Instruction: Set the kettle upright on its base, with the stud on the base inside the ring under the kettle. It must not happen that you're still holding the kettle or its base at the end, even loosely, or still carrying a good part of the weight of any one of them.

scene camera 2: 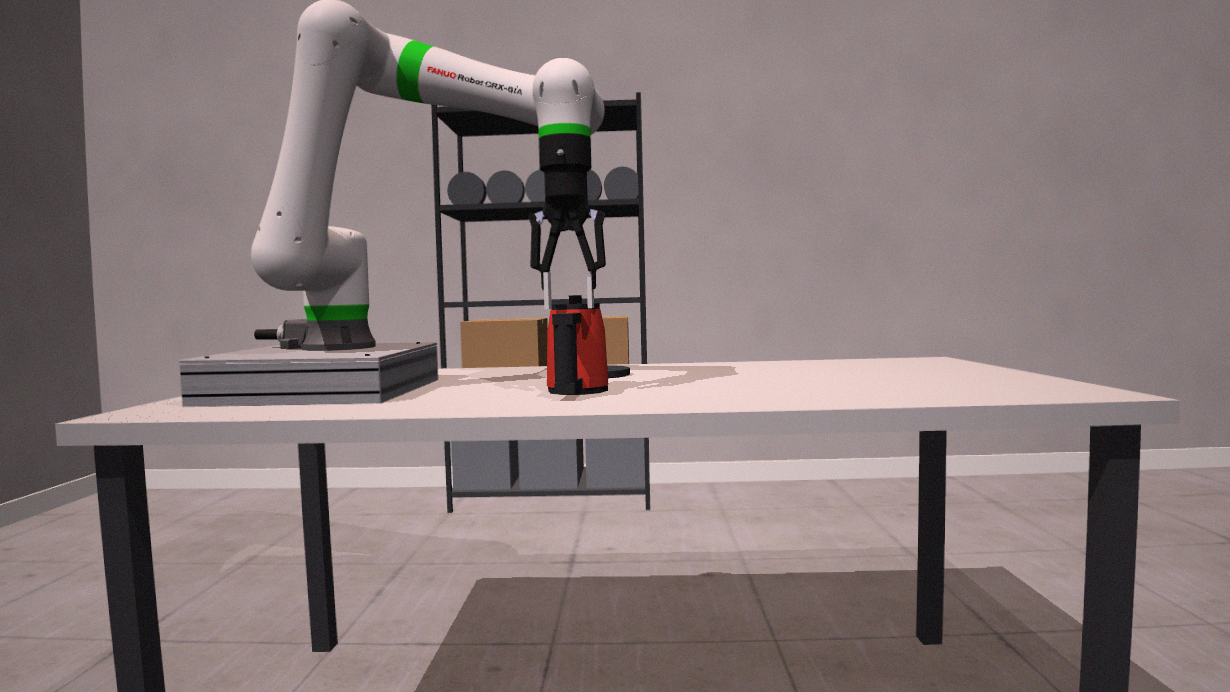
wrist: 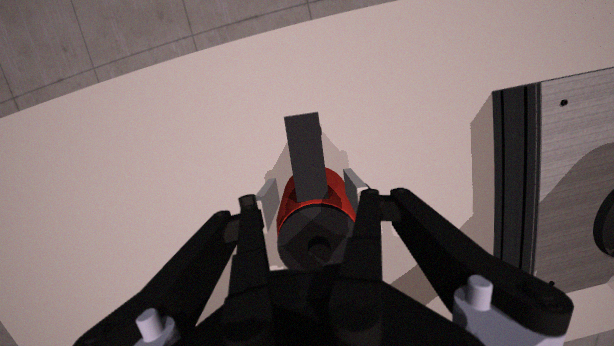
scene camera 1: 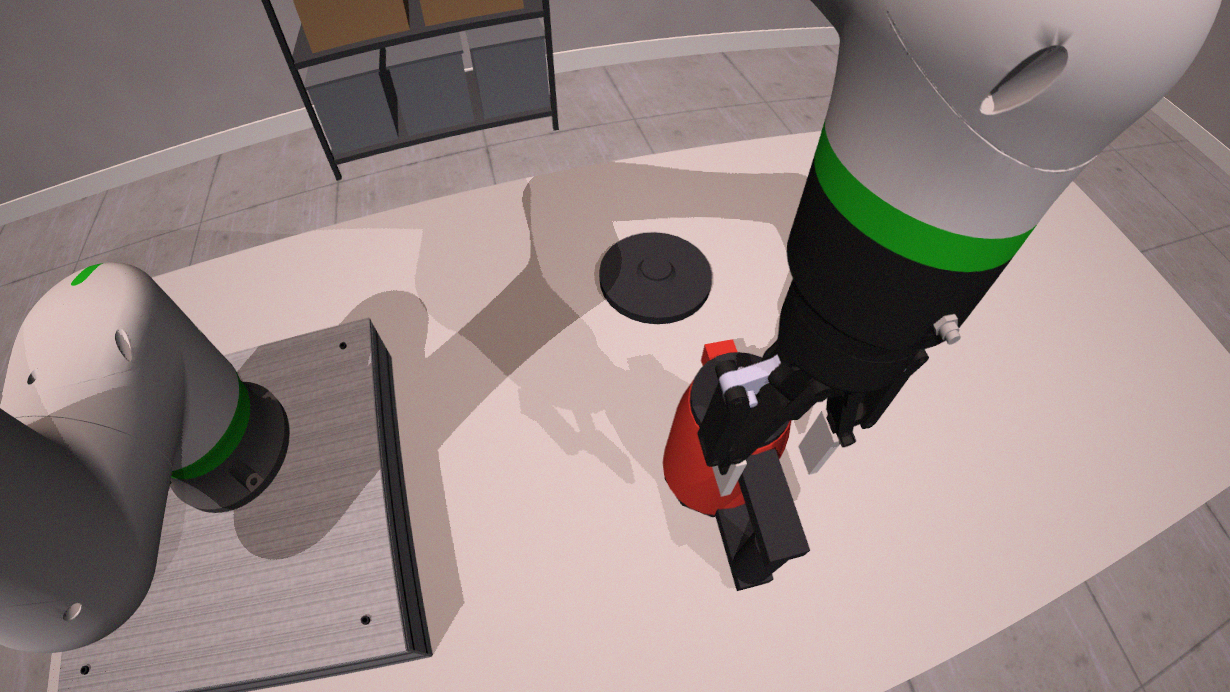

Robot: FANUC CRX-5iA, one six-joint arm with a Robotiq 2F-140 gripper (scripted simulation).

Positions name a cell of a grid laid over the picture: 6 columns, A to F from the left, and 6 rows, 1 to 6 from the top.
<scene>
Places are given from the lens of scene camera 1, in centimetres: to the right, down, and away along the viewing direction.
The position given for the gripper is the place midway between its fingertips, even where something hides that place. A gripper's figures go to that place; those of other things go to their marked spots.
gripper (scene camera 1: D5): 12, 10, 46
black round base (scene camera 1: D3): 5, -9, 74
</scene>
